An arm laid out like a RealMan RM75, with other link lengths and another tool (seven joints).
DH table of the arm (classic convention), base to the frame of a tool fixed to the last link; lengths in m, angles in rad. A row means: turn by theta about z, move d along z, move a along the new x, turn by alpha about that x. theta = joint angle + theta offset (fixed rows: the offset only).
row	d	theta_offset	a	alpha
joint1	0.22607	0	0	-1.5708
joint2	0	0	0	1.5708
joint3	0.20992	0	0	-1.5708
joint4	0	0	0	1.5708
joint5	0.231	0	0	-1.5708
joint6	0	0	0	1.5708
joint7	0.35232	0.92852	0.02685	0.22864
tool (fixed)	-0.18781	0	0	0
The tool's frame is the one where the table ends.
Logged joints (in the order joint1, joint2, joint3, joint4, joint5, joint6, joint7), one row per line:
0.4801 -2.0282 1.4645 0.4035 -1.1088 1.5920 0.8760
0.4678 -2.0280 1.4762 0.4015 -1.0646 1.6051 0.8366
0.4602 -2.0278 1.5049 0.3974 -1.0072 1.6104 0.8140
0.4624 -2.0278 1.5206 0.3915 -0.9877 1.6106 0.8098
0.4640 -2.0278 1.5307 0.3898 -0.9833 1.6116 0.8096
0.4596 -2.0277 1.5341 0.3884 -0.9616 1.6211 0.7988
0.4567 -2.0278 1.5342 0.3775 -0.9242 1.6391 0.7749
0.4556 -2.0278 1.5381 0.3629 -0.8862 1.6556 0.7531
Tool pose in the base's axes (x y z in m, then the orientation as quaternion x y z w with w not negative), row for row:
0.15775 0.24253 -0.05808 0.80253 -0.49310 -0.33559 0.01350
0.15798 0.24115 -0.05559 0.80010 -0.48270 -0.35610 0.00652
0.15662 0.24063 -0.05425 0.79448 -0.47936 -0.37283 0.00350
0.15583 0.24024 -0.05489 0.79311 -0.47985 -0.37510 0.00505
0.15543 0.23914 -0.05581 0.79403 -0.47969 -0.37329 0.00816
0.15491 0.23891 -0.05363 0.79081 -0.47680 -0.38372 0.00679
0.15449 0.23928 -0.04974 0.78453 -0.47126 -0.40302 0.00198
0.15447 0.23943 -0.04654 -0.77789 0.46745 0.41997 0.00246
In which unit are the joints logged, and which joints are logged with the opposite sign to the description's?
The joints are logged in radians. Opposite sign: joint2, joint3, joint4, joint6.
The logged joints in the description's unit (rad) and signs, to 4 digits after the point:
0.4801 2.0282 -1.4645 -0.4035 -1.1088 -1.5920 0.8760
0.4678 2.0280 -1.4762 -0.4015 -1.0646 -1.6051 0.8366
0.4602 2.0278 -1.5049 -0.3974 -1.0072 -1.6104 0.8140
0.4624 2.0278 -1.5206 -0.3915 -0.9877 -1.6106 0.8098
0.4640 2.0278 -1.5307 -0.3898 -0.9833 -1.6116 0.8096
0.4596 2.0277 -1.5341 -0.3884 -0.9616 -1.6211 0.7988
0.4567 2.0278 -1.5342 -0.3775 -0.9242 -1.6391 0.7749
0.4556 2.0278 -1.5381 -0.3629 -0.8862 -1.6556 0.7531

